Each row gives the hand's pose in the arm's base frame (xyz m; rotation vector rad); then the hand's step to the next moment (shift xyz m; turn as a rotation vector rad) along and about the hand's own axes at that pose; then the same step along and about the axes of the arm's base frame.
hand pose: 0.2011 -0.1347 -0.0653 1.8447 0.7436 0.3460
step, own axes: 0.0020 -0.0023 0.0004 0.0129 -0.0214 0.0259
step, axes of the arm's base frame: 0.0010 0.0015 -0.0025 0.0172 -0.0057 -0.0311
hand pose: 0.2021 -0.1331 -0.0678 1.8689 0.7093 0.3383
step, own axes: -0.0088 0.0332 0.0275 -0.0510 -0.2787 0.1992
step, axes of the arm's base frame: 0.0183 -0.0346 0.0201 -0.0210 -0.1057 -0.3292
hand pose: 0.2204 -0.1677 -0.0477 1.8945 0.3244 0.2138
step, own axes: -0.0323 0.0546 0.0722 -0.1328 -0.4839 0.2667
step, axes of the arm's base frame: -0.0021 -0.0921 0.0272 -0.1023 -0.1274 -0.5443
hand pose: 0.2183 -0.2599 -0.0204 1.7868 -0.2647 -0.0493
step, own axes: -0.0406 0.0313 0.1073 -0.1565 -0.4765 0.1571
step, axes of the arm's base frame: -0.0631 -0.1008 0.0008 -0.1073 -0.0193 -0.5141
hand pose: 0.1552 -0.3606 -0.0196 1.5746 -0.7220 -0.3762
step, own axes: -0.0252 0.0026 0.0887 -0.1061 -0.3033 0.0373
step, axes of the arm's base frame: -0.0749 -0.0518 -0.0148 -0.0339 0.0399 -0.3192
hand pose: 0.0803 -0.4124 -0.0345 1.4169 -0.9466 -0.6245
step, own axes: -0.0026 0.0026 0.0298 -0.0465 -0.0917 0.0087
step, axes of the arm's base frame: -0.0268 -0.0135 -0.0007 -0.0155 0.0256 -0.0988
